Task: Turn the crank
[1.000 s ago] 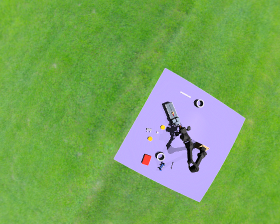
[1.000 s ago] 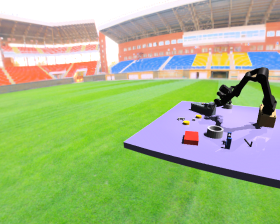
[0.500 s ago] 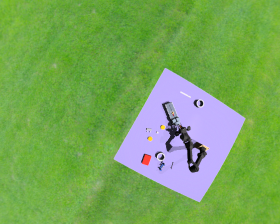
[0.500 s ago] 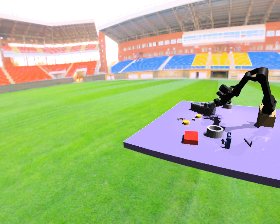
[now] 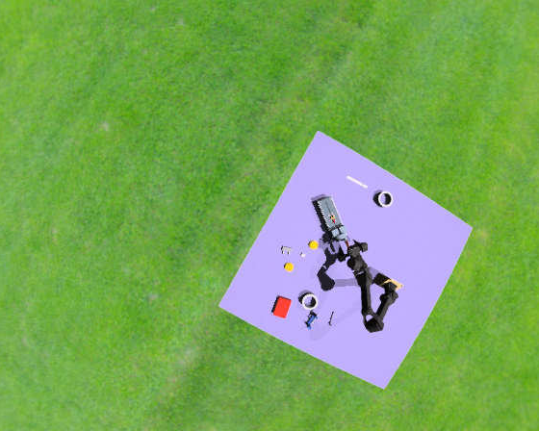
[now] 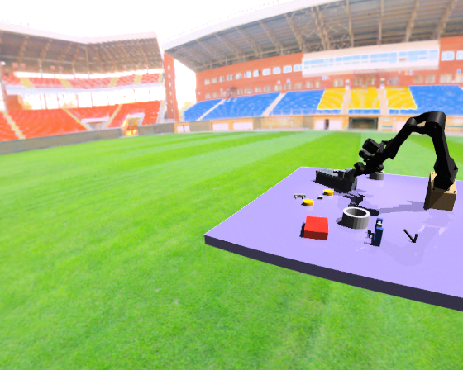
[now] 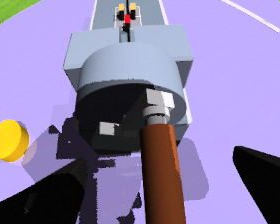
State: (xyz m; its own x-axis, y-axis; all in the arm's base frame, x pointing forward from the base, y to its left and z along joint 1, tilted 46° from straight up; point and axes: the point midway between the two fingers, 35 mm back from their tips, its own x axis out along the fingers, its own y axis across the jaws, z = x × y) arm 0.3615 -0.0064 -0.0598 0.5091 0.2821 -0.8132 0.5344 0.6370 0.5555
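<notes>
The brown crank handle lies 2 cm above my gripper tip, 1 cm to the left of it and 1 cm behind it. Round my gripper tip: red pointer 13 cm ahead, 6 cm to the right, 1 cm below; white bar 37 cm to the right, 13 cm ahead, 9 cm below; small grey bracket 25 cm to the left, 25 cm ahead, 9 cm below.
</notes>
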